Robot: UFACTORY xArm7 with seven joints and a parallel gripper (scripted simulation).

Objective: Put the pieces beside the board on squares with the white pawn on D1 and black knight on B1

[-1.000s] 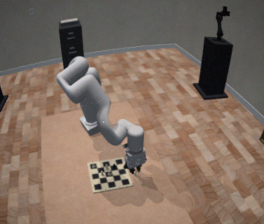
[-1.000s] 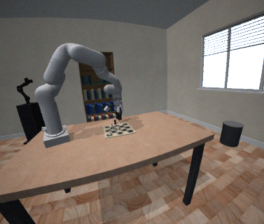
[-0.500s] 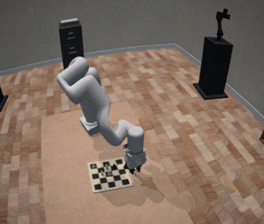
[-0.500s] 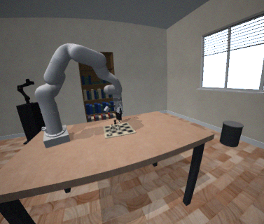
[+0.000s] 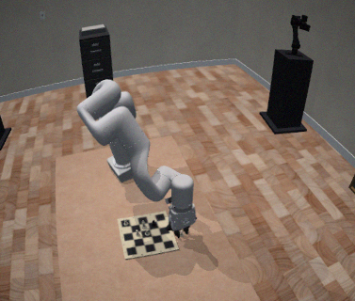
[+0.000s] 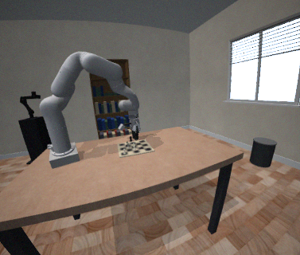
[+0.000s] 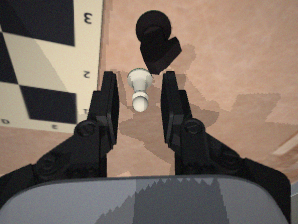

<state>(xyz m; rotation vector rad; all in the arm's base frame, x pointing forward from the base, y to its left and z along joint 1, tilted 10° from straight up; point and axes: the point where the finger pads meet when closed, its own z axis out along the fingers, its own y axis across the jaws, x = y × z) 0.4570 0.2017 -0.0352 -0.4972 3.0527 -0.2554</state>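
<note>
Now: the black knight 40 mm behind my hand and 20 mm below it. From my hand the other things lie so: chessboard: 20 mm behind, 140 mm to the right, 30 mm below.
</note>
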